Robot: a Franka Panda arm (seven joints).
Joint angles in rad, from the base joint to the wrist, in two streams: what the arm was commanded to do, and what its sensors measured. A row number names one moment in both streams.
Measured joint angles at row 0:
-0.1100 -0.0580 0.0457 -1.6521 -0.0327 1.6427 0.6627
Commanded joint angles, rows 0 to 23:
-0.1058 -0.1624 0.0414 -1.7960 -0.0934 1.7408 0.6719
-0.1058 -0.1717 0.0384 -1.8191 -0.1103 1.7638 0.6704
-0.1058 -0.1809 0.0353 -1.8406 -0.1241 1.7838 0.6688
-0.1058 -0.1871 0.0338 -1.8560 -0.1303 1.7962 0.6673
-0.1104 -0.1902 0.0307 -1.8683 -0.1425 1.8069 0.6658
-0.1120 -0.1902 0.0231 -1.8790 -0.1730 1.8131 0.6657
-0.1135 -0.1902 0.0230 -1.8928 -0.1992 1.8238 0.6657
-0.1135 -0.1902 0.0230 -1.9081 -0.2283 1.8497 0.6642
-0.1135 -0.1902 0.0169 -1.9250 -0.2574 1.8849 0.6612
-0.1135 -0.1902 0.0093 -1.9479 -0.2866 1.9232 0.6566
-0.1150 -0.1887 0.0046 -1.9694 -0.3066 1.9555 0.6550
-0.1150 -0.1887 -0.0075 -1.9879 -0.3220 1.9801 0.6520
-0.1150 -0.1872 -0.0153 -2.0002 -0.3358 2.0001 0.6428
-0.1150 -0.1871 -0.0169 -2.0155 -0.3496 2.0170 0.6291
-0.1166 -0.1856 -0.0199 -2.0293 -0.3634 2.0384 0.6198
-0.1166 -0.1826 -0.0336 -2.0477 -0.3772 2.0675 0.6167
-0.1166 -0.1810 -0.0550 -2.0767 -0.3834 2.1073 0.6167
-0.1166 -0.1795 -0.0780 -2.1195 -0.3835 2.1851 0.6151
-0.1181 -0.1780 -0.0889 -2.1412 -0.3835 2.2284 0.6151
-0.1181 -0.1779 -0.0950 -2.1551 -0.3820 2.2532 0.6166
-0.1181 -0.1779 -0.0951 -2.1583 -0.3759 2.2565 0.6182
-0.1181 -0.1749 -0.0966 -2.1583 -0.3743 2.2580 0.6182
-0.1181 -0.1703 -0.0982 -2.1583 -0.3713 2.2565 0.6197
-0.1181 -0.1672 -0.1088 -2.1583 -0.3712 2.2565 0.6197
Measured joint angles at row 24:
-0.1161 -0.1595 -0.1005 -2.1454 -0.3635 2.2378 0.6237
